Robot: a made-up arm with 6 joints.
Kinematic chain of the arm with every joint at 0, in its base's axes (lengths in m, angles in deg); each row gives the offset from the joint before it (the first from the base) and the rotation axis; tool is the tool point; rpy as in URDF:
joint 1: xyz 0 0 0.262 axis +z
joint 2: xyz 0 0 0 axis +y
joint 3: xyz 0.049 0 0.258 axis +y
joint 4: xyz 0.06 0 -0.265 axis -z
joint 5: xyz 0 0 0 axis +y
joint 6: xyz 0.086 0 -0.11 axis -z
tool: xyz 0 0 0 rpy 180 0 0
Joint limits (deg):
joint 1: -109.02..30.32
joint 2: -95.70..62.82
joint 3: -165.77..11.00
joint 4: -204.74..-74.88
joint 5: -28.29..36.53
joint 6: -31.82..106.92
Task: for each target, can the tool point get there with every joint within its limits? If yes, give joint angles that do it. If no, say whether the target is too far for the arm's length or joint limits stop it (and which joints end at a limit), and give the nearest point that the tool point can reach.
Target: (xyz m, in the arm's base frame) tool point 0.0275 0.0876 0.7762
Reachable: yes | joints -66.07 -55.13 -111.78 -148.21 -17.52 -8.19
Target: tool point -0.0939 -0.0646 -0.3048
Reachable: no: joint limits stop it (at a limit: joint 1, joint 2, joint 4, joint 5) | nearest point -0.0512 -0.1440 -0.0601 | short by 0.261 m
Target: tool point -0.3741 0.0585 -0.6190
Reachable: no: too far | nearest point -0.0670 -0.1620 -0.0604 | short by 0.675 m
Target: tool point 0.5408 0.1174 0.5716
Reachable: yes | joints 9.04 27.94 -126.99 -119.80 23.19 74.99
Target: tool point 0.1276 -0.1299 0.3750
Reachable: yes | joints -67.65 -67.65 -10.17 -96.43 8.38 65.86
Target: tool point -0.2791 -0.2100 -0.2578
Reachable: no: joint limits stop it (at a limit: joint 1, joint 2, joint 4) | nearest point -0.1076 -0.2559 -0.0610 | short by 0.265 m
